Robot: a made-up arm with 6 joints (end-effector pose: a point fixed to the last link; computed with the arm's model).
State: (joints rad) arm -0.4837 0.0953 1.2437 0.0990 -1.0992 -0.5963
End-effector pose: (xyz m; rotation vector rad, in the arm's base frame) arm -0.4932 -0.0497 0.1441 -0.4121 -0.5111 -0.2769
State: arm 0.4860 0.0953 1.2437 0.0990 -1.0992 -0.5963
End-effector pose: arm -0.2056 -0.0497 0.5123 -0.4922 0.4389 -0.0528
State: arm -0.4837 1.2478 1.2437 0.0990 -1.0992 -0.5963
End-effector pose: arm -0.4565 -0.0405 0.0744 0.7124 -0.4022 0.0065
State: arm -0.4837 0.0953 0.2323 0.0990 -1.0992 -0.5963
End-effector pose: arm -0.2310 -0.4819 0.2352 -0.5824 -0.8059 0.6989
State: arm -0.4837 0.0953 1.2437 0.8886 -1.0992 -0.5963
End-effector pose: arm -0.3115 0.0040 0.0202 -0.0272 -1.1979 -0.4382
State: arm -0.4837 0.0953 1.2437 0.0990 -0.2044 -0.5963
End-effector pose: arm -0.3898 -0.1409 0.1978 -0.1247 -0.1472 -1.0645
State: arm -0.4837 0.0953 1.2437 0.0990 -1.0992 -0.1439
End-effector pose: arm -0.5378 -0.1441 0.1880 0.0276 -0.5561 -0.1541
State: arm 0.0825 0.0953 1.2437 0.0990 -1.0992 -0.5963
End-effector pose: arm -0.3686 -0.0497 0.3948 -0.4678 0.0436 -0.1491
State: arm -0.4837 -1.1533 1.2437 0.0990 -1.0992 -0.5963
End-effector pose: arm -0.5117 0.0255 0.1794 -1.6484 -0.5021 -0.5412
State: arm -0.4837 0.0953 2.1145 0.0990 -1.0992 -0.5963
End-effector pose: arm -0.3657 0.3642 0.2558 -0.2072 -0.1850 -1.0789
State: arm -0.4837 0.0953 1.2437 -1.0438 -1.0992 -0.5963
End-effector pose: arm -0.5075 -0.0312 0.4616 -0.8634 0.5240 -0.0048
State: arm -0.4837 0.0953 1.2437 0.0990 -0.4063 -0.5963
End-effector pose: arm -0.4070 -0.1119 0.1910 -0.1943 -0.2352 -0.8911
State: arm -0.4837 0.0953 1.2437 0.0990 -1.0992 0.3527
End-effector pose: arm -0.5600 -0.2662 0.1878 0.5102 -0.5835 -0.0128
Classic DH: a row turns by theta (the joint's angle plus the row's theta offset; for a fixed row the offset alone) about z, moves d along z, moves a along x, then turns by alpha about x. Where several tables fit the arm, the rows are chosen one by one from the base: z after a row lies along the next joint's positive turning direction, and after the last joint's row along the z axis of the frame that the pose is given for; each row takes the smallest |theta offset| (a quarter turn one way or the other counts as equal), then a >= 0, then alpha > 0; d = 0 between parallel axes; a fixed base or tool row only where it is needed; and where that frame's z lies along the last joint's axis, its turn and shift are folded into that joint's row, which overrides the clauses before.
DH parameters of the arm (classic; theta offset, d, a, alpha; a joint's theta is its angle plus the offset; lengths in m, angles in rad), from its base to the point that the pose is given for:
base (fixed): 0 0.0553 0 -1.5708
joint 1: -1.5708 0.0155 0.2757 -1.5708
joint 2: 1.5708 0.134 0.0311 -1.5708
joint 3: 0 -0.0699 0.2185 1.5708
joint 4: 0 0.0057 0.3822 -1.5708
joint 5: 0 0.155 0.0306 1.5708
joint 6: 0 0.0117 -0.0808 1.5708
tool (fixed): 1.5708 0.2392 0 0

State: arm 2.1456 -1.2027 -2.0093 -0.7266 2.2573 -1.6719
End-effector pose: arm -0.4650 0.3778 -0.5650 -1.4982 0.3742 1.7818
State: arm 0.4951 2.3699 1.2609 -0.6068 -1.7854 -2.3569
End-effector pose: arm -0.4590 0.1662 0.4849 0.0003 -0.2983 0.0689
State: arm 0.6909 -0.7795 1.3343 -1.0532 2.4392 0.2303
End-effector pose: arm 0.2836 0.2620 0.6869 1.5005 2.0749 1.2769
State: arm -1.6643 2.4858 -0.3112 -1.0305 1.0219 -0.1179
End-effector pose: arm 0.2181 0.0258 0.3886 1.5895 -0.8116 0.4597
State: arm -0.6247 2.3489 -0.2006 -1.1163 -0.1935 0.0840
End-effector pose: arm 0.3089 -0.0662 -0.0255 1.2167 -0.8577 0.5539
